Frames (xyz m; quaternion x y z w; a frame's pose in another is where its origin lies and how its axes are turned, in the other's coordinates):
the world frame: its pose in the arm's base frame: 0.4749 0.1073 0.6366 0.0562 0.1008 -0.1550 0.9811
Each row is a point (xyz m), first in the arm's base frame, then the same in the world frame.
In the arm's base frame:
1: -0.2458 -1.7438 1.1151
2: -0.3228 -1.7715 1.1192
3: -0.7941 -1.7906 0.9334
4: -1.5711 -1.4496 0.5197
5: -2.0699 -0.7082 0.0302
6: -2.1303 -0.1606 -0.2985
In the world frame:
1: -0.2323 -1.9400 0.5977
2: -0.2968 -1.9902 0.5918
3: -0.6903 -2.1716 0.3286
4: -1.4250 -2.1270 -0.2625
5: -2.0015 -1.6220 -0.9339
6: -2.1473 -1.1492 -1.3422

